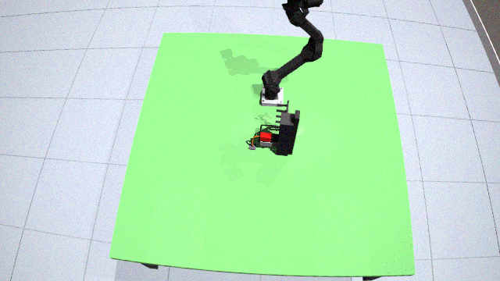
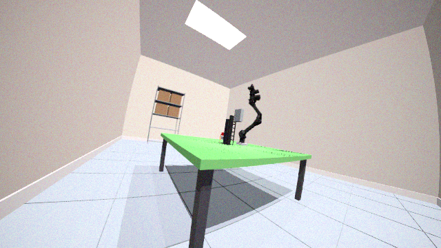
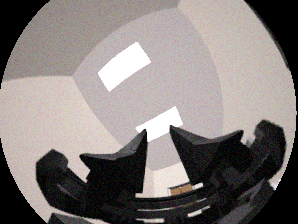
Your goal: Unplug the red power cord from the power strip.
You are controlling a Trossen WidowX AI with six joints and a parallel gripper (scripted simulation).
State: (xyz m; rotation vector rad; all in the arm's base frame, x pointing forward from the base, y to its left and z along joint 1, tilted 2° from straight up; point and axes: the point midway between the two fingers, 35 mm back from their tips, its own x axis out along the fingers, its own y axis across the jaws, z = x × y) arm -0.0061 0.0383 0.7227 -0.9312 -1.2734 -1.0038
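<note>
Now: gripper tip 67 cm above the red plug, 29 cm short of it and 8 cm to the left of it. Also, from my gripper tip: black power strip 65 cm below, 31 cm ahead, 1 cm to the right.
</note>
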